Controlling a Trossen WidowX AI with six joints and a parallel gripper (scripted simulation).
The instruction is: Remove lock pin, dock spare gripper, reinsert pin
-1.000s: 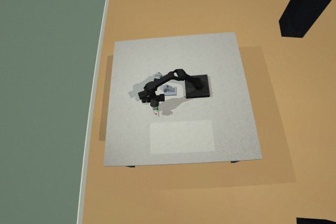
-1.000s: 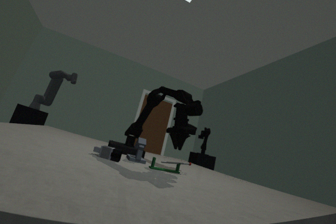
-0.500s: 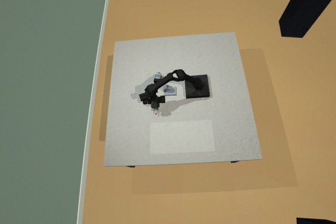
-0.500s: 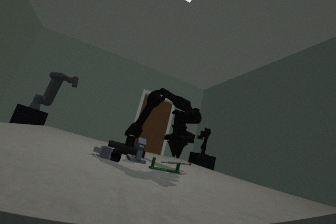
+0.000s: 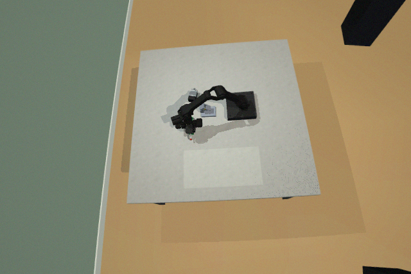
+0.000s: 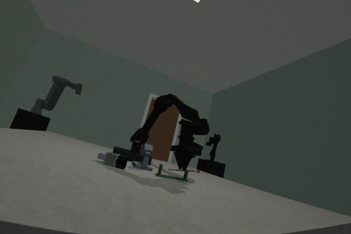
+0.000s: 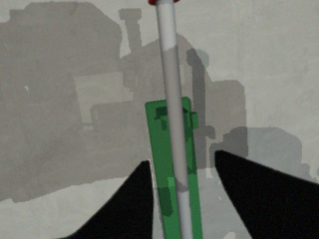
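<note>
Now: the green rack 1 cm ahead of my gripper tip, 4 cm to the right of it and 2 cm below it. Also, from my gripper tip: spare gripper (2 cm ahead, 29 cm to the right, 2 cm below); then grey mount socket (9 cm behind, 16 cm to the right, 1 cm above).
</note>
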